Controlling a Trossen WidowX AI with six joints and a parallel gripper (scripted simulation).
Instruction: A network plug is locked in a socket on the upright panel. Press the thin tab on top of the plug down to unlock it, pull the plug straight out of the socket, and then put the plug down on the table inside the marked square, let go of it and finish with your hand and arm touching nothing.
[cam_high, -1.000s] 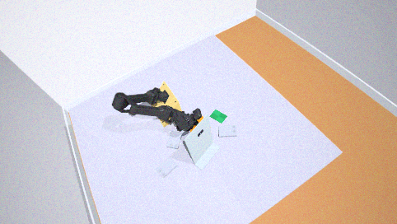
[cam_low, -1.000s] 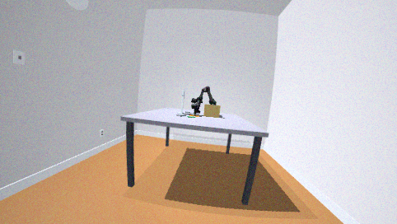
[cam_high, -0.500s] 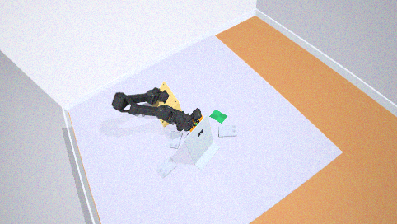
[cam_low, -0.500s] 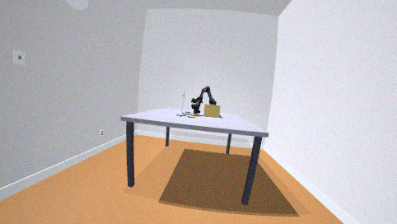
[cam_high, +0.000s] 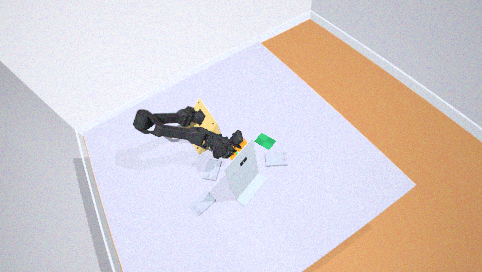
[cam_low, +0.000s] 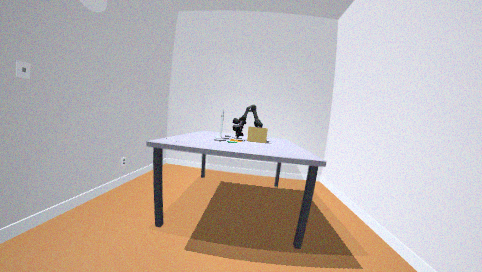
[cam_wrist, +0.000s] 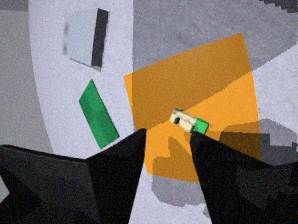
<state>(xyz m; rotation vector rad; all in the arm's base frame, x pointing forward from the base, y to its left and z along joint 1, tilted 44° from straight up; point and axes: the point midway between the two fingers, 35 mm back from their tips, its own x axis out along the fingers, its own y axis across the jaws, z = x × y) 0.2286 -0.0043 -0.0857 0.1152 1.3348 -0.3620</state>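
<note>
Right now the green plug is 20 mm below my gripper tip. The rest, counted from my gripper tip: orange square (30 mm below); then upright panel (190 mm ahead, 120 mm above, 60 mm to the right).
</note>
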